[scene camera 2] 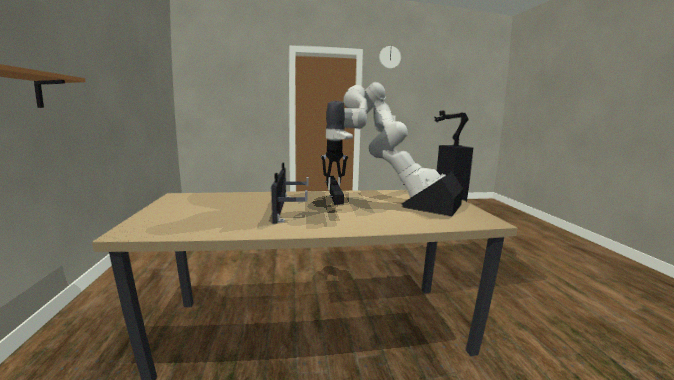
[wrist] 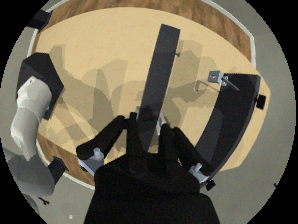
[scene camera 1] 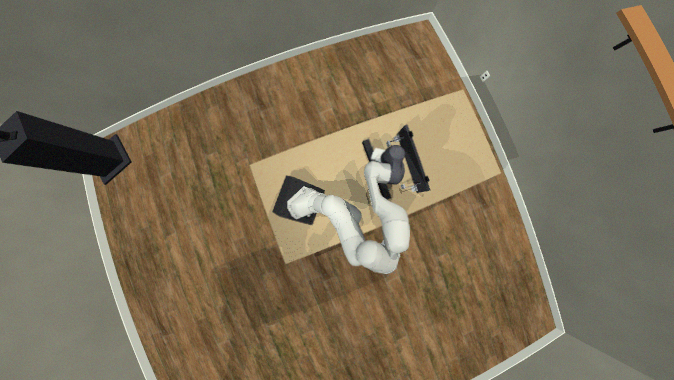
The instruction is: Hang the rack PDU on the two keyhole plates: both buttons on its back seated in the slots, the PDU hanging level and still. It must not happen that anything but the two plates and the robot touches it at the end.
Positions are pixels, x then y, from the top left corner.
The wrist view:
gripper: 147, 113
rack PDU: 164, 53
stand: 231, 109
